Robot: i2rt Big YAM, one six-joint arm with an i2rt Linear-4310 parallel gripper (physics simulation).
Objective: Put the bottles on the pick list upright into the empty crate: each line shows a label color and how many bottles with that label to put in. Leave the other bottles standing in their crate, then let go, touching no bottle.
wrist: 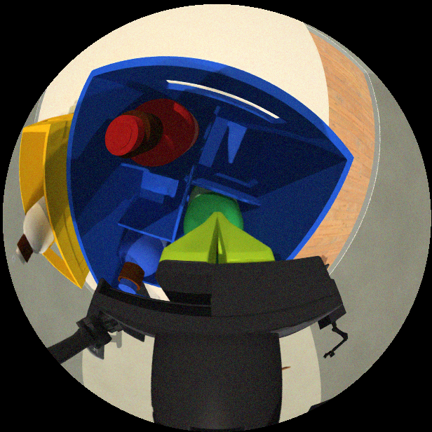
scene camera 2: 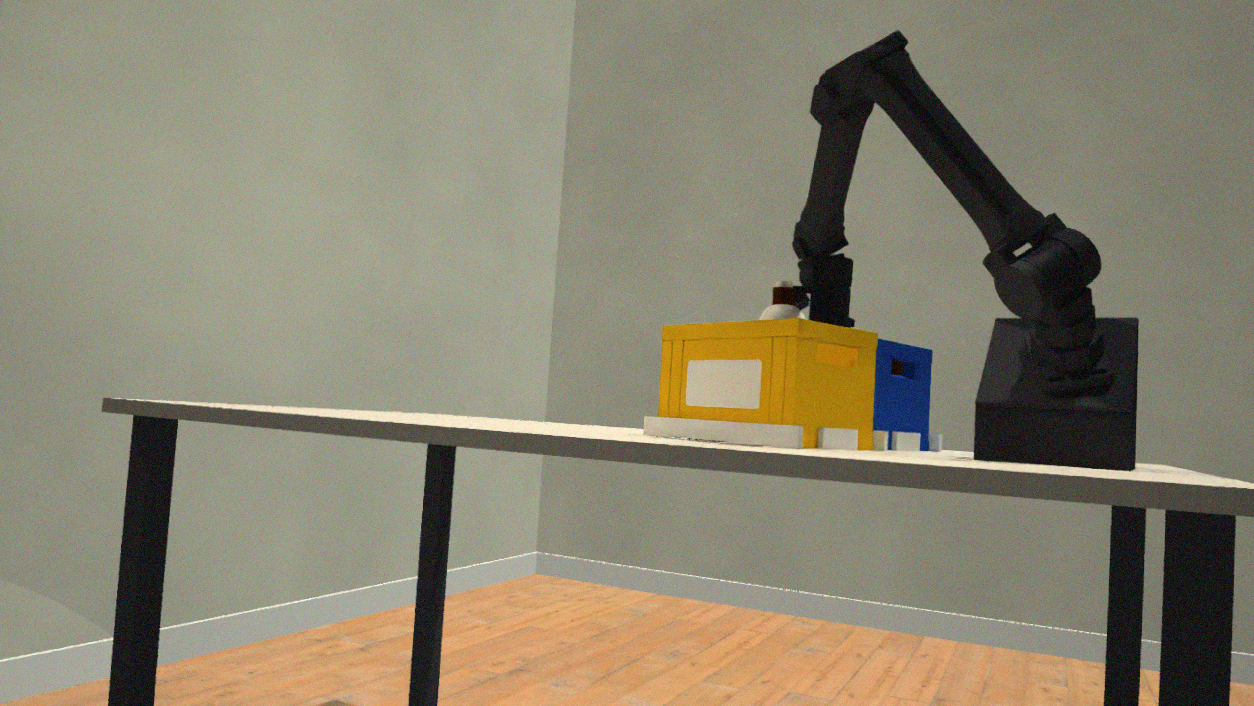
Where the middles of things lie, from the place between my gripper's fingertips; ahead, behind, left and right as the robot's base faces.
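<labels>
The white strip (scene camera 2: 789, 436) is 36 cm to the left of my hand, 11 cm ahead of it and 12 cm below it. Then there is the green bottle (wrist: 202, 202): my hand is 4 cm past it and 1 cm to the right of it, 5 cm above it.
</labels>
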